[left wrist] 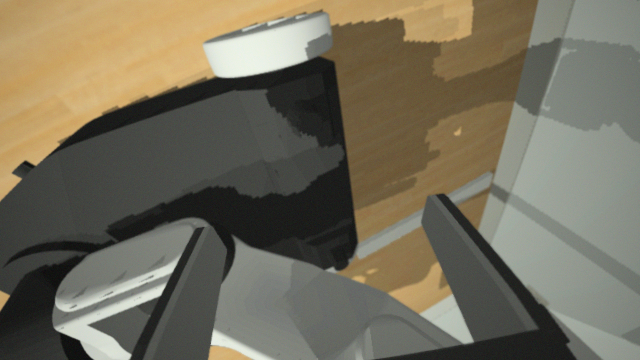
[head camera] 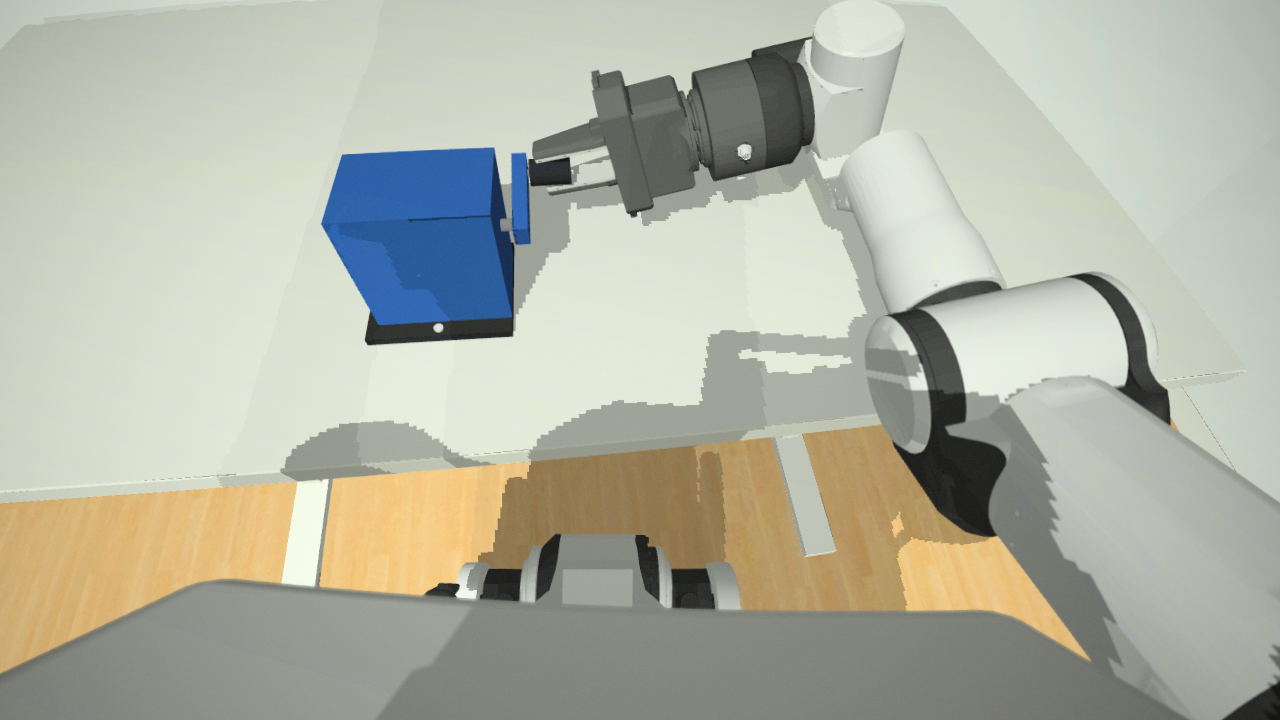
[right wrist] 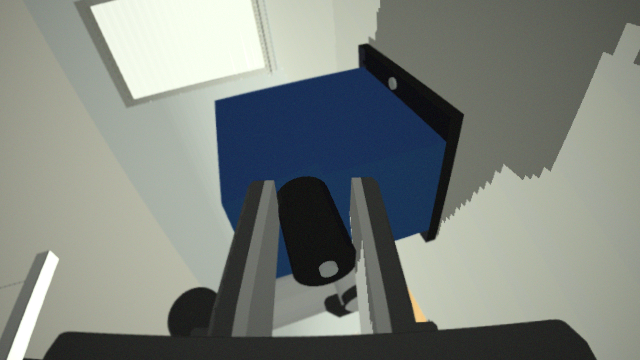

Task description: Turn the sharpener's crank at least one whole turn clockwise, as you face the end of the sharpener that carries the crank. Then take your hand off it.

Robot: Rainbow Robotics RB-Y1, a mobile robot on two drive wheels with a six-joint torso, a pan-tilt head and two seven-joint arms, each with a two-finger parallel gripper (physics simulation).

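Places are measured from the robot's base along level axes (x ahead, y left, z up), in millimetres.
Pixels of known places: left gripper, between the fingertips: (left wrist: 321, 224); right gripper, between the fingertips: (head camera: 541, 169) (right wrist: 313, 197).
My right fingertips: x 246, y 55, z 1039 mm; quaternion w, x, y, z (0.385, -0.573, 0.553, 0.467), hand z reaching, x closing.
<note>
Ahead of a thing's pixels: the offset from my right fingertips to its top centre. "spot": to the spot under its first point. Level surfaces: height alone.
The blue sharpener @[spot: dz -12, dx -102, dy +84 mm] (head camera: 420, 268) (right wrist: 300, 125) stands on its black base on the table. Its blue crank arm (head camera: 520, 201) is on the side facing my right gripper; in the head view the black handle @[spot: dz +10, dx -15, dy -11 mm] (head camera: 551, 171) (right wrist: 315, 230) is at its upper end, above the shaft. My right gripper (head camera: 543, 170) (right wrist: 313, 197) is partly open, its fingers on either side of the handle. A narrow gap shows beside the handle near the fingertips in the right wrist view, so it sits loosely between them. My left gripper (left wrist: 321, 224) is wide open and empty, away from the sharpener.
The pale table top @[dz -89 mm] (head camera: 223, 358) lies under the sharpener and right arm, with its front edge nearest my body. My left gripper is over my dark mobile base (left wrist: 200, 150) and the wood floor @[dz -1039 mm] (left wrist: 390, 100), beside the table's edge. A white wheel (left wrist: 270, 47) shows there.
</note>
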